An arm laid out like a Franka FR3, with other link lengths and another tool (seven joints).
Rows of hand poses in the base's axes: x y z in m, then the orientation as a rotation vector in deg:
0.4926 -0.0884 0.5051 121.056 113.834 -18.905
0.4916 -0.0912 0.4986 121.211 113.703 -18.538
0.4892 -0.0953 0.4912 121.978 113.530 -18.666
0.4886 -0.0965 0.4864 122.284 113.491 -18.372
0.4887 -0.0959 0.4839 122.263 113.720 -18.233
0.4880 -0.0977 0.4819 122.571 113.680 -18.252
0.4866 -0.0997 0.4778 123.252 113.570 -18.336
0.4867 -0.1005 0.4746 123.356 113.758 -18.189
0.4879 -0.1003 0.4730 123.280 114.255 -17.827
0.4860 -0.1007 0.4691 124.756 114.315 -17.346
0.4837 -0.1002 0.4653 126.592 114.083 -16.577
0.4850 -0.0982 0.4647 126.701 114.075 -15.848
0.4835 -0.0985 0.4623 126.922 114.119 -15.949
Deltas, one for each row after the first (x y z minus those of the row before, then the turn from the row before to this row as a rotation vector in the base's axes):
-0.0010 -0.0028 -0.0065 0.159 -0.213 -0.106
-0.0024 -0.0041 -0.0074 0.290 0.277 -0.493
-0.0006 -0.0012 -0.0048 0.264 -0.067 -0.154
0.0001 0.0006 -0.0025 0.163 0.028 0.119
-0.0007 -0.0018 -0.0020 0.145 0.109 -0.182
-0.0014 -0.0020 -0.0041 0.294 0.255 -0.413
0.0001 -0.0008 -0.0032 0.215 0.050 0.036
0.0012 0.0002 -0.0016 0.360 0.013 0.278
-0.0019 -0.0004 -0.0039 1.047 0.342 -0.712
-0.0023 0.0005 -0.0038 1.208 0.197 -0.997
0.0013 0.0020 -0.0006 0.333 -0.362 -0.016
-0.0015 -0.0003 -0.0024 0.111 0.166 -0.099

